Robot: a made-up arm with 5 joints. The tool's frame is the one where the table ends.
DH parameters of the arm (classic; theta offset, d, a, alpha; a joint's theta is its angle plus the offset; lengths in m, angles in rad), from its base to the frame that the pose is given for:
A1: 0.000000 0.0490 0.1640 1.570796
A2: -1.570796 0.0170 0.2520 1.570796
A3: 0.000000 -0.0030 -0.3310 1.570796
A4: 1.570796 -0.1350 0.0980 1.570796
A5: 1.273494 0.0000 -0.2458 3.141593
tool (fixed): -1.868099 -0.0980 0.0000 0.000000
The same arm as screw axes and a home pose.
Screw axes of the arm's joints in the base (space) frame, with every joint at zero. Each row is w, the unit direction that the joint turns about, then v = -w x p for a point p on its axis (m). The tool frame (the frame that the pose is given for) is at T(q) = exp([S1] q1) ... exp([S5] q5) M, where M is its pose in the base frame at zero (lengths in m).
S1 = (0, 0, 1, 0, 0, 0)
S2 = (0, -1, 0, 0.049, 0, -0.164)
S3 = (-1, 0, 0, 0, 0.203, -0.017)
S4 = (0, 1, 0, -0.128, 0, 0.167)
S5 = (0, 0, -1, 0.152, 0.069, 0)
M =
1 0 0 0.141
0 1 0 -0.387
0 0 1 0.03
0 0 0 1

